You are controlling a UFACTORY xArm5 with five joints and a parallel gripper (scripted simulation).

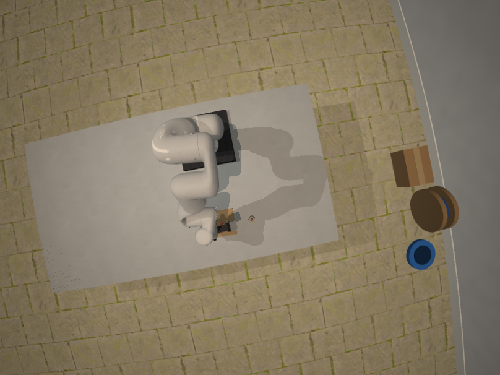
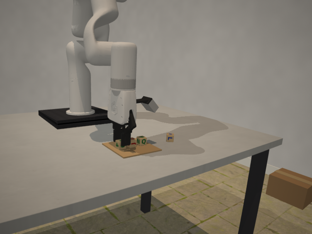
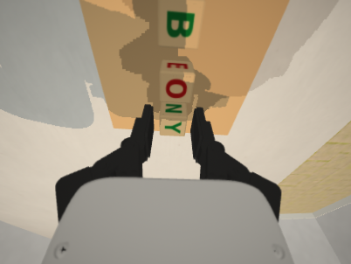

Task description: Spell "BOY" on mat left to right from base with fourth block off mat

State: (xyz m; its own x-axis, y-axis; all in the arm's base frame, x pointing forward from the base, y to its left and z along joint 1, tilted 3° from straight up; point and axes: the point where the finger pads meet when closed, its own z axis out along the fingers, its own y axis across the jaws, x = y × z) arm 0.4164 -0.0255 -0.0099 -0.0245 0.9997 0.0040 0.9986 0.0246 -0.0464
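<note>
The tan mat is 40 mm to the left of my hand and 40 mm below it.
</note>
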